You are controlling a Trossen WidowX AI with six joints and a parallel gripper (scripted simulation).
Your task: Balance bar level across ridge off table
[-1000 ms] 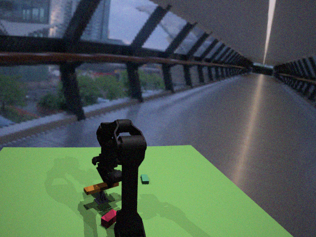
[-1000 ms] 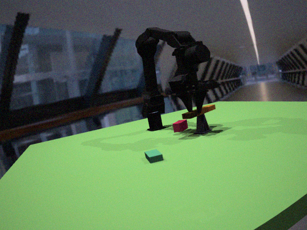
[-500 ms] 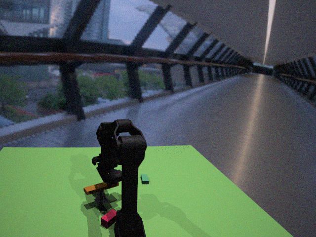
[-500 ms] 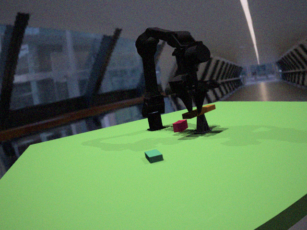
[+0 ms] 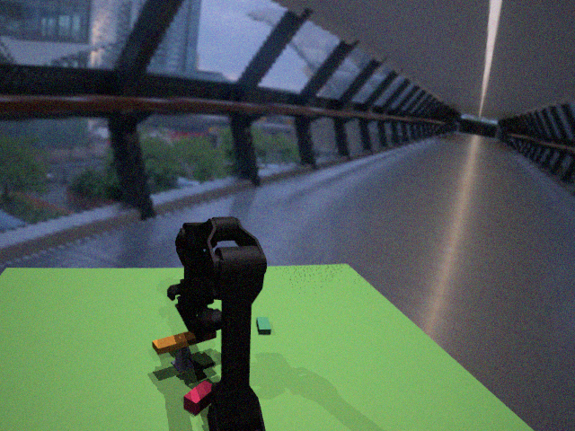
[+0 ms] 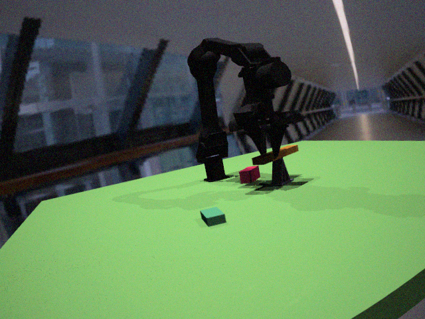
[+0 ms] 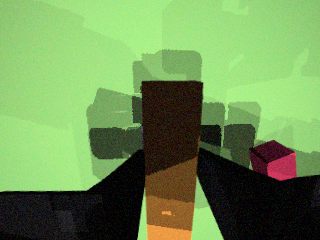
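Now: the orange bar 30 mm to the left of my gripper tip and 10 mm behind it. The rest, counted from my gripper tip: red block (150 mm behind, 50 mm below, 10 mm to the left); teal block (210 mm to the right, 130 mm ahead, 60 mm below).
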